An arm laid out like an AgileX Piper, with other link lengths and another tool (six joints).
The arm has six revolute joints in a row. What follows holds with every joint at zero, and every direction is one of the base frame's. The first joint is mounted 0.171 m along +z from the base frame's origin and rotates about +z. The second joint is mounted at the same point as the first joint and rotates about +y. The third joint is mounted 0.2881 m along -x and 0.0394 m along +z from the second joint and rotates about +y. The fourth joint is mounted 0.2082 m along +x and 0.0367 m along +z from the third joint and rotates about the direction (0.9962, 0, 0.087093). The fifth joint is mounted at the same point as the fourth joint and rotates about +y. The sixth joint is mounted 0.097 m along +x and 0.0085 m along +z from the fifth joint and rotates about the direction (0.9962, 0, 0.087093). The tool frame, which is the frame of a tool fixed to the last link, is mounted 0.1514 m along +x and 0.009 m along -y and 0.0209 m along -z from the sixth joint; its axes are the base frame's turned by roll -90.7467, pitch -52.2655 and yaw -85.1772 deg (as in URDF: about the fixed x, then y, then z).
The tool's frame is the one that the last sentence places.
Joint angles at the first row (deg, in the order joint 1, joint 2, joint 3, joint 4, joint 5, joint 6):
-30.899, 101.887, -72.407, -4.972, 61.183, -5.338
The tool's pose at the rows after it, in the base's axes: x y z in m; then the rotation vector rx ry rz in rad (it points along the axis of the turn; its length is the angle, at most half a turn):
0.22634 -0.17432 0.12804 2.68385 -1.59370 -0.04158
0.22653 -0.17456 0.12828 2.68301 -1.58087 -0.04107
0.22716 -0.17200 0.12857 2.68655 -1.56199 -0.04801
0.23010 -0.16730 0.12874 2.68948 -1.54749 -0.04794
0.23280 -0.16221 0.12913 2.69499 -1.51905 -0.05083
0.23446 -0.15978 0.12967 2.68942 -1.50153 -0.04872
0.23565 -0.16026 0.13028 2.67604 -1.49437 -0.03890
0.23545 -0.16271 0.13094 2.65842 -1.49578 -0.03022
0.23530 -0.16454 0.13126 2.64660 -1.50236 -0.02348
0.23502 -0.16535 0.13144 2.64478 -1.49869 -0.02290
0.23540 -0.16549 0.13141 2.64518 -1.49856 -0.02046
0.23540 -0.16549 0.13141 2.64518 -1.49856 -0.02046
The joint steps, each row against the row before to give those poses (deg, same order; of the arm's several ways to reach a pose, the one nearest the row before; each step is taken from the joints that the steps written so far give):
0.000, -0.001, 0.000, -0.325, 0.001, 0.217
0.337, 0.001, 0.000, -0.463, -0.001, 0.134
0.813, 0.000, 0.000, -0.400, 0.298, 0.285
1.311, 0.001, -0.001, -0.356, 0.105, 0.933
1.584, -0.002, 0.000, -0.606, 0.238, 0.796
1.219, 0.000, 0.001, -0.917, 0.113, 1.115
0.754, 0.001, 0.000, -1.089, -0.139, 1.224
0.254, 0.000, 0.000, -1.052, -0.109, 1.066
0.000, 0.000, 0.001, -0.541, -0.131, 0.674
-0.001, 0.000, -0.002, -0.213, 0.001, -0.001
0.001, 0.000, 0.000, 0.000, -0.094, 0.000
0.000, 0.000, 0.000, 0.000, 0.000, 0.000

